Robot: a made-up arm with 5 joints.
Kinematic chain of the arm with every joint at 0, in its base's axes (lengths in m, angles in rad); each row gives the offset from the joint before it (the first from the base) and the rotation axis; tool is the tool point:
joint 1: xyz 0 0 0.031 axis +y
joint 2: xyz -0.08 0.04 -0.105 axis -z
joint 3: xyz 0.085 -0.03 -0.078 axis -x
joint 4: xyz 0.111 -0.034 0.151 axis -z
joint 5: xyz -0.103 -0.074 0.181 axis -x
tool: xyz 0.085 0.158 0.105
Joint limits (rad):
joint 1: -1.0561..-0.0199
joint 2: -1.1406..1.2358
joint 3: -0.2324..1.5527
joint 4: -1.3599..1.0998
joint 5: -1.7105..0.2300
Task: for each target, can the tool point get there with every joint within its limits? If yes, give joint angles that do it. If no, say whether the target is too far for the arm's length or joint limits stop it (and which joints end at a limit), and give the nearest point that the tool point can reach.
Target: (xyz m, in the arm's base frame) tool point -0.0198 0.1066 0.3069
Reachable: yes | joints -0.2243 -0.6370 0.0079 -0.6997 -0.1291
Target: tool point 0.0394 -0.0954 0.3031
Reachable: yes | joints -0.1413 0.6125 -0.0816 0.3564 -0.0484
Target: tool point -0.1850 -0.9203 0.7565
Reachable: no: too far | nearest point -0.1275 -0.4099 0.2841 | short by 0.698 m
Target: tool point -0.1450 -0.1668 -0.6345
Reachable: no: joint limits stop it (at a limit: joint 1, joint 2, joint 3, joint 4, joint 5) | nearest point -0.1778 0.2330 -0.4170 | short by 0.456 m
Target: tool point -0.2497 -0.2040 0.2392
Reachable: yes | joints -0.9321 0.3431 -0.0981 0.0411 -1.0317
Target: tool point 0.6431 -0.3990 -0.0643
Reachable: no: joint limits stop it (at a limit: joint 2, joint 3, joint 4, joint 5) | nearest point 0.4669 -0.1809 -0.0382 | short by 0.282 m
